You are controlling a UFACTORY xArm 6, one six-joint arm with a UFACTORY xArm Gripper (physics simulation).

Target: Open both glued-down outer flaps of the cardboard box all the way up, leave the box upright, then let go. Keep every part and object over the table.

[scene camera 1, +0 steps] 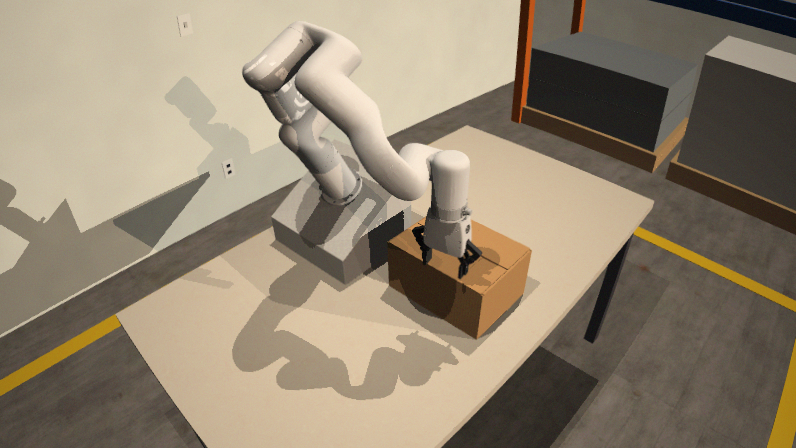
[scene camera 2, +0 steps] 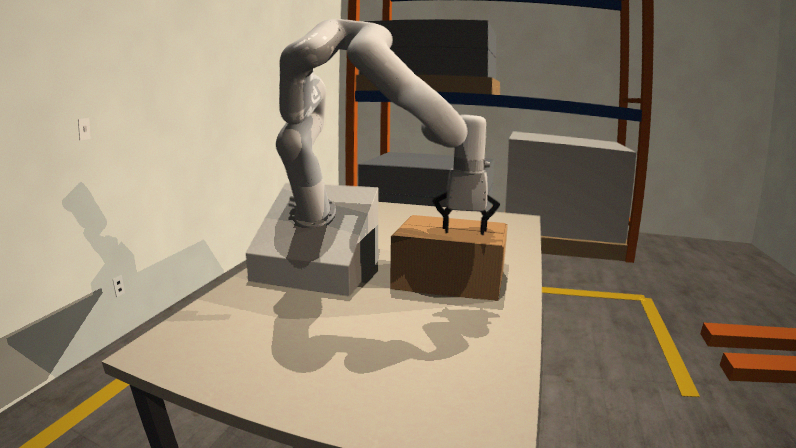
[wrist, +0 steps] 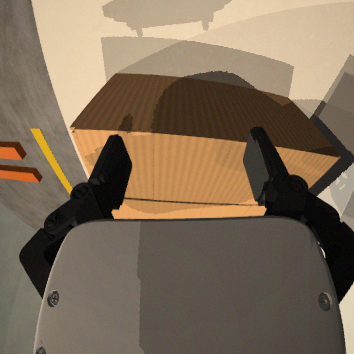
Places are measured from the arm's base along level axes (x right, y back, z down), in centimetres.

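Pixels of known places: gripper, fingertip midpoint: point(scene camera 1: 444, 268) point(scene camera 2: 464, 232) point(wrist: 185, 145); arm's base at its link origin: point(scene camera 1: 342, 187) point(scene camera 2: 315, 213).
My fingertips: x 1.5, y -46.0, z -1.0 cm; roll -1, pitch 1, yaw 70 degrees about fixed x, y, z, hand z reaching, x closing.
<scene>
Ahead of a thing's pixels: the offset from my fingertips to its top centre. "*": to the spot under its first point. Level surfaces: height alone.
The brown cardboard box @[dx -11.3, dy +6.5, dz +2.8 cm] point(scene camera 1: 504, 297) point(scene camera 2: 434, 269) point(wrist: 200, 107) stands upright on the table. Its near outer flap point(scene camera 1: 485, 279) point(scene camera 2: 420, 232) point(wrist: 185, 170) and far outer flap @[* dx -19.1, dy -2.1, dz +2.8 cm] point(scene camera 1: 505, 249) point(wrist: 190, 209) lie flat and closed, with a dark seam between them. My gripper point(scene camera 1: 444, 269) point(scene camera 2: 464, 232) point(wrist: 185, 145) is open and empty, pointing down over the near flap, with its fingers spread along the box's long side. The views do not show clearly whether the fingertips touch the flap. The gripper body hides part of the top in the wrist view.
The arm's grey pedestal point(scene camera 1: 309, 247) point(scene camera 2: 298, 272) stands left of the box on the table @[dz +18.4 cm] point(scene camera 1: 183, 345) point(scene camera 2: 222, 345). The table's right edge runs close to the box. A storage rack point(scene camera 1: 523, 66) point(scene camera 2: 646, 111) with grey boxes stands on the floor behind.
</scene>
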